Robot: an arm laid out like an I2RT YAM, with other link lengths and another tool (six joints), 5 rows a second.
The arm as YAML. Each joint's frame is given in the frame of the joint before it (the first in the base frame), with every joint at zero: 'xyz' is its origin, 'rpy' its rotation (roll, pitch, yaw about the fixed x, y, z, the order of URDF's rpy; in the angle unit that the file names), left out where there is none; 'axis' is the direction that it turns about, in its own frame. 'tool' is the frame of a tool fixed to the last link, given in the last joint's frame.
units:
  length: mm
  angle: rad
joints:
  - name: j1
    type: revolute
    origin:
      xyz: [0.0, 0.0, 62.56]
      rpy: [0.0, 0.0, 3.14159]
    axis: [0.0, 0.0, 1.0]
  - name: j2
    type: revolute
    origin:
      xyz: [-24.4, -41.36, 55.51]
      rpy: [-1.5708, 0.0, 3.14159]
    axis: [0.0, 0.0, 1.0]
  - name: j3
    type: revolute
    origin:
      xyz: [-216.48, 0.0, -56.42]
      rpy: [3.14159, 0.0, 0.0]
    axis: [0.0, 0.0, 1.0]
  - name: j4
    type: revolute
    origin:
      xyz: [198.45, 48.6, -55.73]
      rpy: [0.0, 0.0, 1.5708]
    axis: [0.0, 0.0, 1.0]
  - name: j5
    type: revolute
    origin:
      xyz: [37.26, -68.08, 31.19]
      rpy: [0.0, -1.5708, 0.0]
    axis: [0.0, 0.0, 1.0]
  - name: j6
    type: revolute
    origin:
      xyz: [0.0, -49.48, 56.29]
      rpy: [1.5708, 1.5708, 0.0]
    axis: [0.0, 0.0, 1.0]
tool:
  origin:
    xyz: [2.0, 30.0, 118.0]
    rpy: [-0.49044, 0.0, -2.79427]
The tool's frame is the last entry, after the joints.
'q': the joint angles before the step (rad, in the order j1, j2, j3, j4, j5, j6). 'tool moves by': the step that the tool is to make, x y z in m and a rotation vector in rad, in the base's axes. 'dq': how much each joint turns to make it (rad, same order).
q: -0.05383 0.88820 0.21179 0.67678 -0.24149 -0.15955
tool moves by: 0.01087 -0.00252 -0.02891 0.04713 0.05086 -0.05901
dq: 0.05400 0.21234 -0.03193 0.20113 0.11200 0.04896
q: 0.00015 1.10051 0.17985 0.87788 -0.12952 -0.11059
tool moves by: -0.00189 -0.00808 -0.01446 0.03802 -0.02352 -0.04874
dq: 0.00123 0.15903 -0.07220 0.25895 0.04886 0.03964
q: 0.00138 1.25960 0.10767 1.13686 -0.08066 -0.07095
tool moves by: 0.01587 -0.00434 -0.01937 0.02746 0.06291 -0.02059
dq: -0.00591 0.16914 0.06275 0.04551 0.01342 0.02807
